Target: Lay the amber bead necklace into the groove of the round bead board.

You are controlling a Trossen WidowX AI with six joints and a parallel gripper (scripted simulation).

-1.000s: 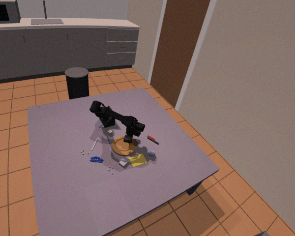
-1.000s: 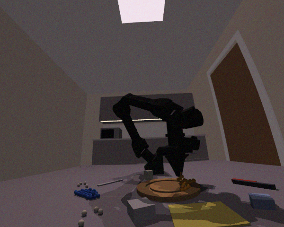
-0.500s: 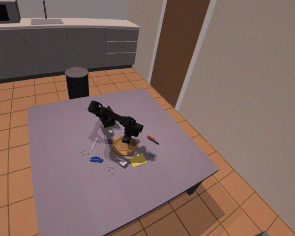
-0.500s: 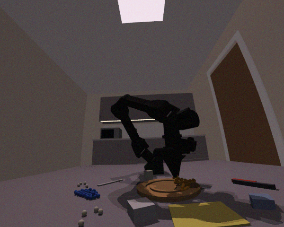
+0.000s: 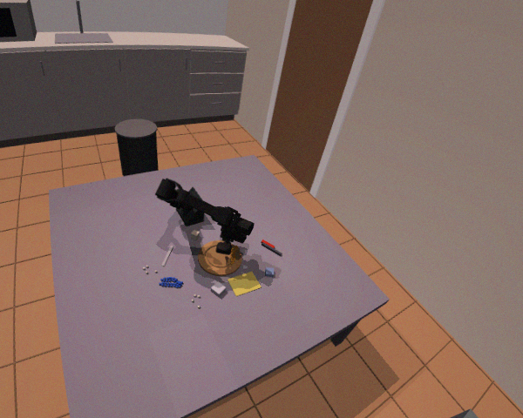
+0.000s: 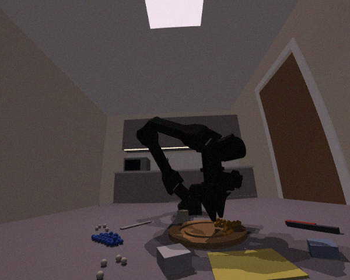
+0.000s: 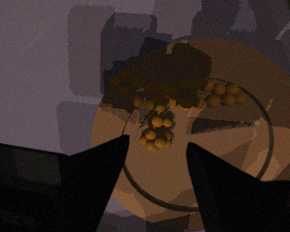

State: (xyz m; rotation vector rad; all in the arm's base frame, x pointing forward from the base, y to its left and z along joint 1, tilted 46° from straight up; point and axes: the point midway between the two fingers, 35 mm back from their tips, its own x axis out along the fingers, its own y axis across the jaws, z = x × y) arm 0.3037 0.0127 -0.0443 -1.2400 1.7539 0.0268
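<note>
Right now my gripper tip is 2 cm short of the round wooden bead board, 4 cm to the left of it and 2 cm above it. Round my gripper tip: grey block (16 cm ahead, 13 cm to the right, 2 cm below); red-and-black tool (7 cm ahead, 21 cm to the left, 2 cm below); yellow pad (19 cm ahead, 2 cm to the right, 3 cm below).
</note>
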